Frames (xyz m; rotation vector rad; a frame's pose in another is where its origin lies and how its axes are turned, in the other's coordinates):
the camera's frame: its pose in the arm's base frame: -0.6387 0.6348 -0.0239 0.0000 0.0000 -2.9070
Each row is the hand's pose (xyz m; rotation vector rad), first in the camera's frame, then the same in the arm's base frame.
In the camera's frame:
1: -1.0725 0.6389 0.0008 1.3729 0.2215 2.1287
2: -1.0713 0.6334 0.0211 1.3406 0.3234 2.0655
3: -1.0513 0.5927 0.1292 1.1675 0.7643 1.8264
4: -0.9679 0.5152 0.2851 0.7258 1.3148 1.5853
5: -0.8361 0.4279 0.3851 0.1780 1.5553 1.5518
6: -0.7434 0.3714 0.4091 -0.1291 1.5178 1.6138
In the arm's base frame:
1: 0.5529 0.2627 -0.0231 0.3036 -1.0668 -0.4231
2: 0.5505 0.2678 -0.0028 0.3880 -1.0498 -0.4873
3: 0.5216 0.3027 0.1053 0.7718 -0.9221 -0.6979
4: 0.4224 0.3587 0.2612 1.2621 -0.5145 -0.8536
5: 0.2740 0.4130 0.3612 1.4243 0.0048 -0.8432
6: 0.1707 0.4464 0.3852 1.3420 0.2750 -0.8151

